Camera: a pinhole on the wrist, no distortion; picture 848 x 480 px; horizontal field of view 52.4 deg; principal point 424.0 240.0 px. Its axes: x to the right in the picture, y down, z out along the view. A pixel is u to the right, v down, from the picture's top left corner.
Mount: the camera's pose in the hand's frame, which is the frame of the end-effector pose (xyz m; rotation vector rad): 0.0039 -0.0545 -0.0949 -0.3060 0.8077 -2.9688
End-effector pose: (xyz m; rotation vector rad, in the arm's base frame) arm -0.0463 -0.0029 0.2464 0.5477 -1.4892 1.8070
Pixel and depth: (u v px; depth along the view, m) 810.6 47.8 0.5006
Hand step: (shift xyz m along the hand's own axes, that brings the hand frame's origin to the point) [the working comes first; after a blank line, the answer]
In the camera's frame: 0.2246 -0.1117 0.5006

-0.1140 -0.2290 0.4239
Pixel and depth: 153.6 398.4 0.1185
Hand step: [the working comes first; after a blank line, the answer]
In the camera's frame: -0.0372 0.0218 0.1185

0.0643 -0.1284 -0.0125
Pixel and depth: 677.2 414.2 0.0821
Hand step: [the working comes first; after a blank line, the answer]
In the camera's frame: 0.0241 0.0166 0.0821

-0.0031 -0.1120 -0.0297
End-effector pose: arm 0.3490 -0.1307 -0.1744 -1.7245 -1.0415 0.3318
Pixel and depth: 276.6 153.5 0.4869
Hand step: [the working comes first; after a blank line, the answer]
In the camera's frame: -0.0833 -0.0489 0.4869

0.1845 -0.2458 0.3261
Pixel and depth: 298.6 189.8 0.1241
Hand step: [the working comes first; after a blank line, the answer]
In the camera's frame: -0.0181 -0.0072 0.1241

0.0468 -0.1081 0.0103
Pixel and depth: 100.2 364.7 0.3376
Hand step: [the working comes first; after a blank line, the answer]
In the camera's frame: -0.1269 0.0489 0.3376

0.1964 -0.2516 0.1429
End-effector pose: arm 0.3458 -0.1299 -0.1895 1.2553 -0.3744 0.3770
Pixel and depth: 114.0 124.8 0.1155
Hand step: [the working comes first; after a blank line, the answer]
In the camera's frame: -0.0416 -0.0154 0.1155

0.0681 -0.0944 0.0030
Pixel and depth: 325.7 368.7 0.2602
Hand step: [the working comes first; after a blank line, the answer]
In the camera's frame: -0.0297 0.0389 0.2602

0.0856 -0.2142 0.0998
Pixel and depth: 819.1 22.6 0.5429
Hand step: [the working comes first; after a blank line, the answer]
In the camera's frame: 0.2489 -0.1370 0.5429

-0.1291 -0.2306 0.4767
